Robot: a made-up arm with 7 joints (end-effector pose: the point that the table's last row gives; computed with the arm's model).
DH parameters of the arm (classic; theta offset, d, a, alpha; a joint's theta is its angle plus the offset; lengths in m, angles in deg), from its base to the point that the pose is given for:
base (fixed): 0 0.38 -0.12 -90
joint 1: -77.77 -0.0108 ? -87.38
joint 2: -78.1 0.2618 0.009 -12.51
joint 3: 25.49 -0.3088 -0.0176 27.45
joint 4: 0 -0.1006 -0.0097 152.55
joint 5: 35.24 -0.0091 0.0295 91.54
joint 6: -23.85 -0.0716 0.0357 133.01
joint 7: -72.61 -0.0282 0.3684 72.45
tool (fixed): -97.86 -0.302 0 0
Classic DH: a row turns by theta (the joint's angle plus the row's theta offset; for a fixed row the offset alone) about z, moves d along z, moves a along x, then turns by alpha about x.
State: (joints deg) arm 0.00 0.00 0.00 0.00 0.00 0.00 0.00
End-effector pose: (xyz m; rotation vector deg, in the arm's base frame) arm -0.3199 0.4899 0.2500 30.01 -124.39 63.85
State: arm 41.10 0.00 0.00 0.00 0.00 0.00 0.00
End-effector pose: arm -0.3561 0.4899 0.4134 44.74 -88.28 43.62
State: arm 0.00 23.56 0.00 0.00 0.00 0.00 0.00
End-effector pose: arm -0.2750 0.5412 0.4680 34.48 -136.72 35.72
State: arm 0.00 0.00 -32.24 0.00 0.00 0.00 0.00
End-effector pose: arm -0.3198 0.3413 0.0155 15.22 -99.68 93.90
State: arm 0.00 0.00 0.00 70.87 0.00 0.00 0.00
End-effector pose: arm -0.0500 0.3298 0.7829 32.20 -128.76 -26.19
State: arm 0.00 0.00 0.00 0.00 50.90 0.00 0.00
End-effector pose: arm -0.3198 0.1701 -0.1021 6.36 -82.67 108.20
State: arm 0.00 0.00 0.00 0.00 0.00 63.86 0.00
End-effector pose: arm -0.7203 0.1463 0.2462 106.29 -107.79 92.13
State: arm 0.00 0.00 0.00 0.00 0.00 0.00 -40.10
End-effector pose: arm -0.5449 0.3076 0.1125 53.77 -91.07 96.79
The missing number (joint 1, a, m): 0.065
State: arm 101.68 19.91 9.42 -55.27 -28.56 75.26 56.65
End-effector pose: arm 0.1195 0.1964 0.9119 74.31 -63.08 -48.65
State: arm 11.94 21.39 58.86 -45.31 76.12 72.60 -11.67
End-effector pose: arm -0.7087 -0.0540 0.1341 92.31 -50.83 118.78
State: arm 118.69 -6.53 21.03 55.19 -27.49 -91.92 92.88
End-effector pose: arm -0.3533 -0.3302 0.6096 -108.14 76.63 57.10
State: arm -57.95 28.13 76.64 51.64 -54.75 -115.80 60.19
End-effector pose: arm -0.1030 0.4843 0.3912 46.77 -7.41 -13.37
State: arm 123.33 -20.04 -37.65 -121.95 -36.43 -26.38 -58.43
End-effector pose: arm 0.1491 -0.5303 0.4381 -107.02 -56.38 -66.64
